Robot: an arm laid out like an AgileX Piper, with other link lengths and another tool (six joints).
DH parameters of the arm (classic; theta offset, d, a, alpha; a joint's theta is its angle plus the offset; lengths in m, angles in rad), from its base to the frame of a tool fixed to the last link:
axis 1: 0 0.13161 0 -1.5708
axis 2: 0.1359 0 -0.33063 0
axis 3: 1.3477 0 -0.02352 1.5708
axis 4: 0 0.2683 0 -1.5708
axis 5: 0 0 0 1.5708
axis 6: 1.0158 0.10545 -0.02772 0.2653
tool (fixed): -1.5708 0.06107 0 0
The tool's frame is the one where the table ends.
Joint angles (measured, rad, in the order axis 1, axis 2, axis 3, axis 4, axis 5, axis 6), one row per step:
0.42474, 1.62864, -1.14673, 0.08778, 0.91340, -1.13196
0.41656, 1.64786, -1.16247, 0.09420, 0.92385, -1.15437
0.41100, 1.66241, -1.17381, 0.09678, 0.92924, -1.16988
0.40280, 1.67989, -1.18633, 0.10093, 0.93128, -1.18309
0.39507, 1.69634, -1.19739, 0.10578, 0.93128, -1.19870
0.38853, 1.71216, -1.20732, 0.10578, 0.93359, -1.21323
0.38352, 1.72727, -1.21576, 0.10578, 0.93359, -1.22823
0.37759, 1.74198, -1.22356, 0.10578, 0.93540, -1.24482
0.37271, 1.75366, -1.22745, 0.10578, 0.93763, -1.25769
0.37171, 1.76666, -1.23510, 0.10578, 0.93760, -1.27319
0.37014, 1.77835, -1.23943, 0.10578, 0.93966, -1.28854
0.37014, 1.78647, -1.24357, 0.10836, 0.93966, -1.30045
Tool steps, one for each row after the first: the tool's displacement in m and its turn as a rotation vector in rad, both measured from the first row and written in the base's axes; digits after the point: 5 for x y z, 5 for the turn. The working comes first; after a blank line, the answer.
Tool pose at each row, in the base's axes (x y z in m, rotation vector in rad; the steps are taken from these numbers as rounded here):
0.35758, 0.15864, 0.22285, -2.53534, 1.57244, -0.48052
0.36202, 0.15873, 0.21982, -2.55372, 1.56103, -0.46955
0.36561, 0.15878, 0.21744, -2.56656, 1.55169, -0.46468
0.37050, 0.15827, 0.21441, -2.57346, 1.54954, -0.45883
0.37517, 0.15794, 0.21140, -2.58022, 1.54353, -0.45400
0.37921, 0.15721, 0.20805, -2.59270, 1.53549, -0.45180
0.38292, 0.15697, 0.20459, -2.60502, 1.52440, -0.45073
0.38631, 0.15623, 0.20092, -2.61952, 1.51274, -0.44813
0.38835, 0.15529, 0.19720, -2.63331, 1.50495, -0.44314
0.39103, 0.15639, 0.19422, -2.64707, 1.48681, -0.44240
0.39261, 0.15682, 0.19058, -2.66377, 1.47054, -0.43782
0.39389, 0.15802, 0.18849, -2.67266, 1.45670, -0.43425

0.00444, 0.00009, -0.00303, -0.00447, 0.01144, 0.01183
0.00803, 0.00014, -0.00541, -0.00856, 0.01773, 0.02073
0.01292, -0.00037, -0.00844, -0.01017, 0.02350, 0.02388
0.01759, -0.00070, -0.01145, -0.01098, 0.02759, 0.02937
0.02163, -0.00143, -0.01480, -0.01658, 0.03286, 0.03712
0.02534, -0.00167, -0.01826, -0.02171, 0.03665, 0.04664
0.02873, -0.00241, -0.02193, -0.02762, 0.04220, 0.05701
0.03077, -0.00335, -0.02565, -0.03315, 0.04963, 0.06488
0.03345, -0.00225, -0.02863, -0.03765, 0.05218, 0.07897
0.03503, -0.00182, -0.03227, -0.04323, 0.05870, 0.09260
0.03631, -0.00062, -0.03436, -0.04431, 0.06133, 0.10318

